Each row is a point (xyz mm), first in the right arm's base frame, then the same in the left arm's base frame.
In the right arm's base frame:
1: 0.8 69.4 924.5
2: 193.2 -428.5 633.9
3: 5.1 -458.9 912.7
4: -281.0 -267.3 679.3
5: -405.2 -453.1 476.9
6: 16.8 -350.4 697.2
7: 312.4 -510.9 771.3
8: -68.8 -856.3 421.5
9: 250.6 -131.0 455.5
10: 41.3 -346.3 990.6
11: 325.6 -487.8 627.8
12: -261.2 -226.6 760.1
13: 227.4 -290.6 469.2
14: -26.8 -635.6 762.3
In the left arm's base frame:
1: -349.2 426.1 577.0
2: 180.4 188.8 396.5
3: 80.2 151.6 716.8
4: -231.1 -61.4 541.2
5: -144.1 -335.7 451.0
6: 10.4 124.8 487.1
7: 310.1 293.3 506.6
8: 382.1 -317.0 410.3
9: -16.9 309.4 131.5
10: 6.7 269.7 743.4
11: 306.5 254.1 366.1
12: -256.3 8.6 596.3
13: 97.6 215.5 197.1
14: 211.5 -27.2 641.7

